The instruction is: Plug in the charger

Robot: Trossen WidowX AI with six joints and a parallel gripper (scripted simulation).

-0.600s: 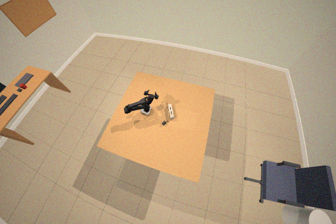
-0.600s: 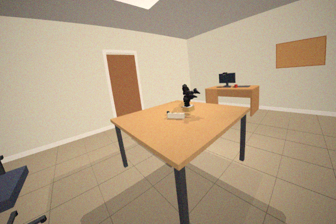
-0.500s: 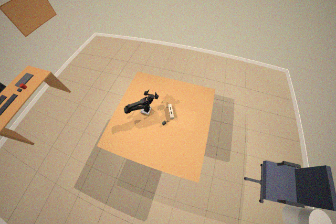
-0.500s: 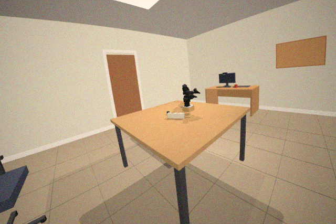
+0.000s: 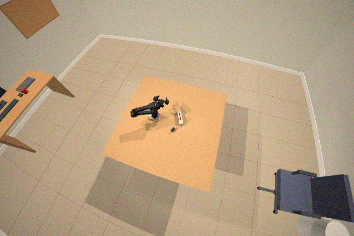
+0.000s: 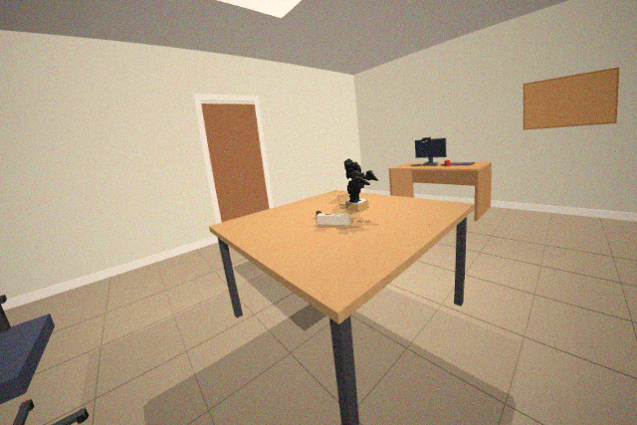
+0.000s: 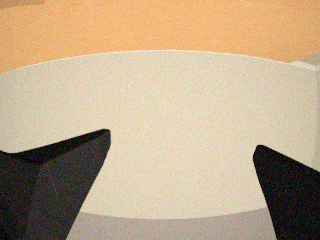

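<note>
The black two-prong charger is 280 mm ahead of my gripper tip, 250 mm to the right of it and 200 mm below it.
</note>
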